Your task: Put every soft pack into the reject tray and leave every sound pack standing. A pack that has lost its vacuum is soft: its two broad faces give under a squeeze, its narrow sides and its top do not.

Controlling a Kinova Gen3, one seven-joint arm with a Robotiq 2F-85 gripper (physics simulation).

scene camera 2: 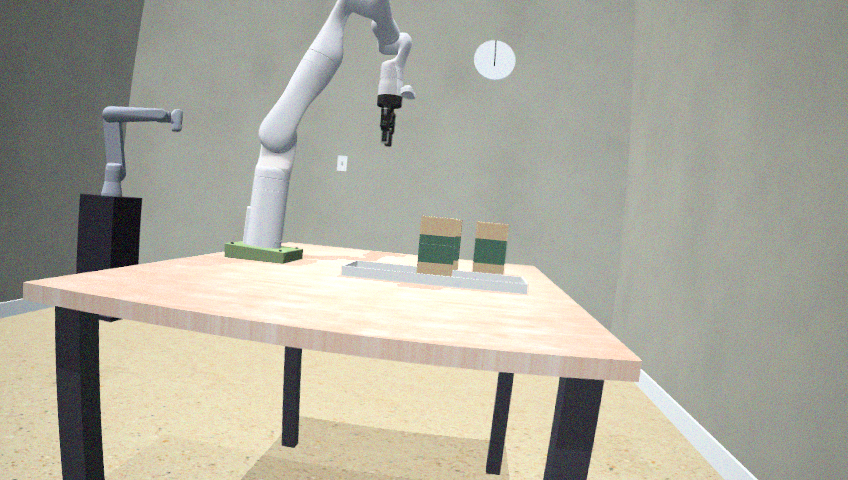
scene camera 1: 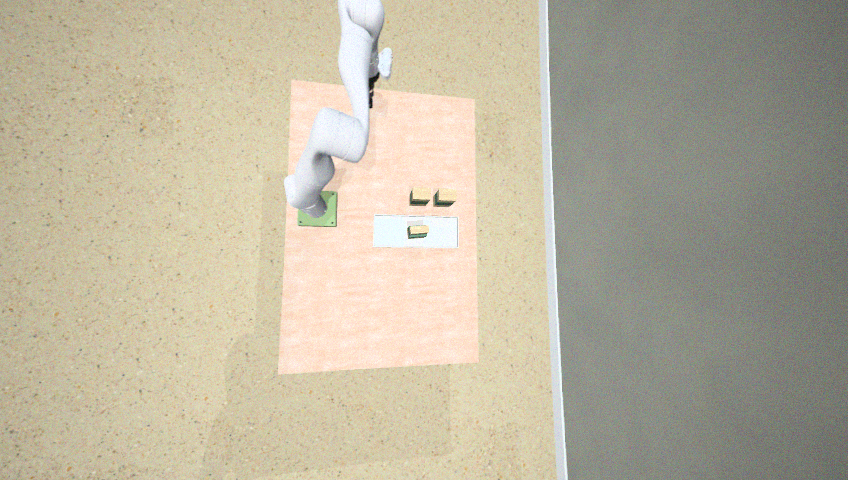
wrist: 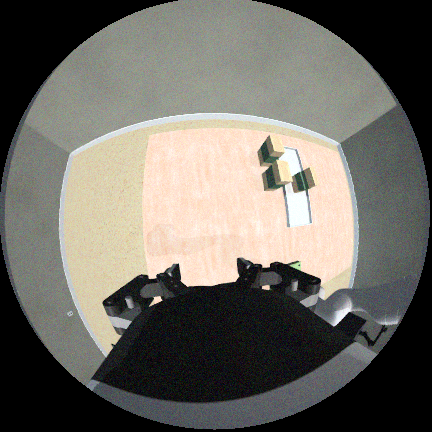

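Seen in the pictures: gripper, fingertip midpoint: [scene camera 2: 386,145] [wrist: 208,268]; arm's base at its link origin: [scene camera 2: 263,245] [scene camera 1: 315,207].
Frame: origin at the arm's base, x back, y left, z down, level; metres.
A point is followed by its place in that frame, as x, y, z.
Three tan packs with a dark green band are in view. One pack [scene camera 1: 418,231] @[-0.445, -0.083, -0.112] [scene camera 2: 435,252] @[-0.453, -0.098, -0.035] [wrist: 303,180] @[-0.443, -0.057, -0.056] stands upright in the long pale reject tray [scene camera 1: 386,231] @[-0.314, -0.077, 0.029] [scene camera 2: 380,275] @[-0.346, -0.149, 0.022] [wrist: 299,215] @[-0.301, -0.084, 0.029]. Two stand on the table beside the tray, a small gap apart: the one nearer the arm's base [scene camera 1: 420,195] [wrist: 277,176], mostly hidden behind the tray pack in scene camera 2, and the farther one [scene camera 1: 445,196] @[-0.554, 0.080, -0.108] [scene camera 2: 490,249] @[-0.566, 0.064, -0.045] [wrist: 270,151] @[-0.535, 0.111, -0.082]. No softness can be seen. My gripper [scene camera 1: 370,105] @[-0.215, 0.352, -0.313] [scene camera 2: 386,142] @[-0.215, 0.352, -0.313] [wrist: 208,268] @[-0.215, 0.352, -0.313] is open and empty, pointing down, high above the table and well away from the packs.
The arm's green base plate [scene camera 1: 330,220] @[-0.066, -0.052, 0.003] [scene camera 2: 261,253] @[-0.032, -0.079, 0.012] [wrist: 297,265] @[-0.072, -0.054, 0.002] is at one side of the wooden table [scene camera 1: 357,297] @[-0.208, -0.384, 0.031] [scene camera 2: 333,315] @[-0.381, -0.584, 0.032] [wrist: 200,200] @[-0.364, 0.371, 0.031]. A second, smaller grey arm [scene camera 2: 113,142] stands on a black pedestal [scene camera 2: 107,231] behind the table. A round clock [scene camera 2: 494,59] hangs on the wall.
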